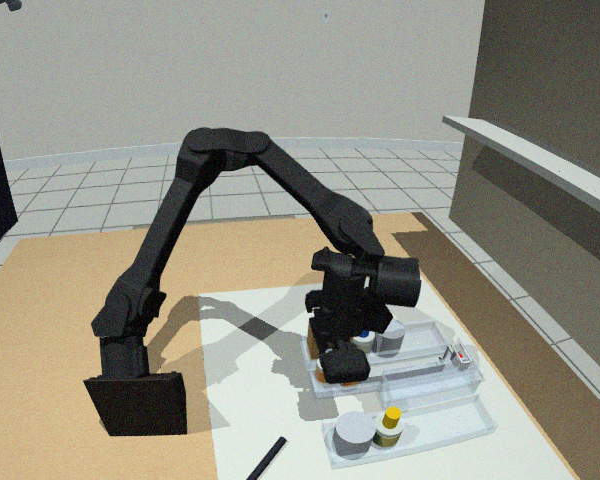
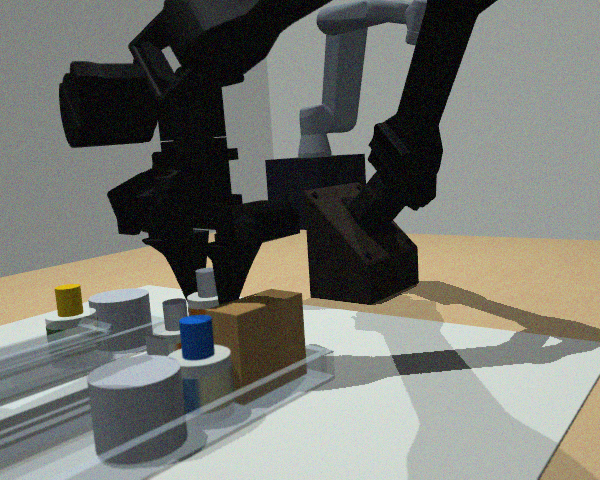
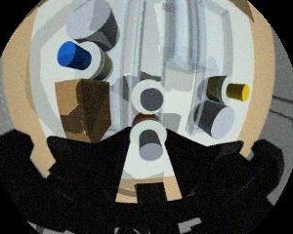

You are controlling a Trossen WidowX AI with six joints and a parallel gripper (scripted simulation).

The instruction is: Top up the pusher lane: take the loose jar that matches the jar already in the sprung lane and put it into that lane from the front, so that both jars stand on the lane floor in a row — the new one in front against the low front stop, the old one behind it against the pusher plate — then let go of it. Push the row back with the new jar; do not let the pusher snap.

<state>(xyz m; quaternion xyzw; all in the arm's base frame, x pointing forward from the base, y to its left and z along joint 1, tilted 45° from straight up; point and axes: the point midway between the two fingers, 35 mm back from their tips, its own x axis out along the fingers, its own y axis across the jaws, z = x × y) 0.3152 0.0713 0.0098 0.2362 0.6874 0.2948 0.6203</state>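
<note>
Now: the brown box 20 mm ahead of my gripper tip, 80 mm to the left of it and 10 mm below it. Also, from my gripper tip: black rod: 120 mm behind, 160 mm to the right, 40 mm below; clear sprung lane: 150 mm ahead, 20 mm to the right, 30 mm below.
</note>
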